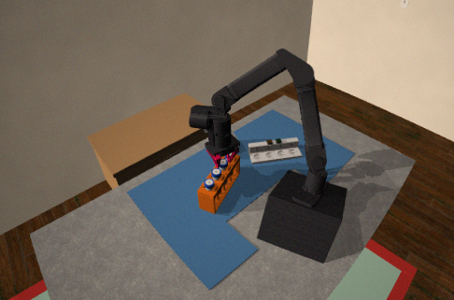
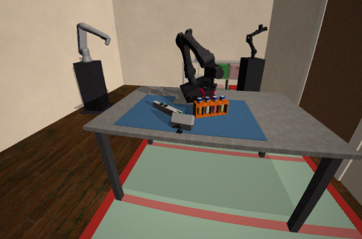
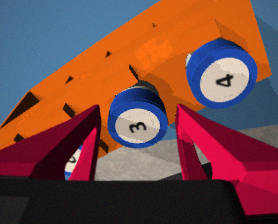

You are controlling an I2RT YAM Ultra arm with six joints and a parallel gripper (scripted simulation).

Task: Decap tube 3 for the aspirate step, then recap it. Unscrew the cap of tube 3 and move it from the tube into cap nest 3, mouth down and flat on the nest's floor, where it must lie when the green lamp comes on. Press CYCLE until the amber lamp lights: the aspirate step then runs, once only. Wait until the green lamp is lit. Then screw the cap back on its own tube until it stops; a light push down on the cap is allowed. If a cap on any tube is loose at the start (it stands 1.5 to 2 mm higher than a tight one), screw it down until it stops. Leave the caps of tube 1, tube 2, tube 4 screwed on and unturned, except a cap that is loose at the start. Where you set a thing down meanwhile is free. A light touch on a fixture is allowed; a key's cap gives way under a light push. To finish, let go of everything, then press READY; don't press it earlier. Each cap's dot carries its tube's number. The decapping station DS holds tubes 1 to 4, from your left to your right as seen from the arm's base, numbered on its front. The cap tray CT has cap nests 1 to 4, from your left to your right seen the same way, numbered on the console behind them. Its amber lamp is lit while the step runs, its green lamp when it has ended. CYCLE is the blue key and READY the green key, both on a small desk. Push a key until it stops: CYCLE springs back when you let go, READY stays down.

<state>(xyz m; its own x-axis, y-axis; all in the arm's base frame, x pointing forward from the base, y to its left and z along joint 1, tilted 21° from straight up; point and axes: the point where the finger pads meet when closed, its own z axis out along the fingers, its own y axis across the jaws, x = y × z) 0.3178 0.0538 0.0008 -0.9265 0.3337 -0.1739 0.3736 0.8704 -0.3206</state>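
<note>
The blue cap lies right at my hand. Round my hand: grey key desk: 15 cm to the right, 11 cm ahead, 6 cm below; then green ready key: 17 cm to the right, 9 cm ahead, 5 cm below; then blue cycle key: 13 cm to the right, 10 cm ahead, 5 cm below.
</note>
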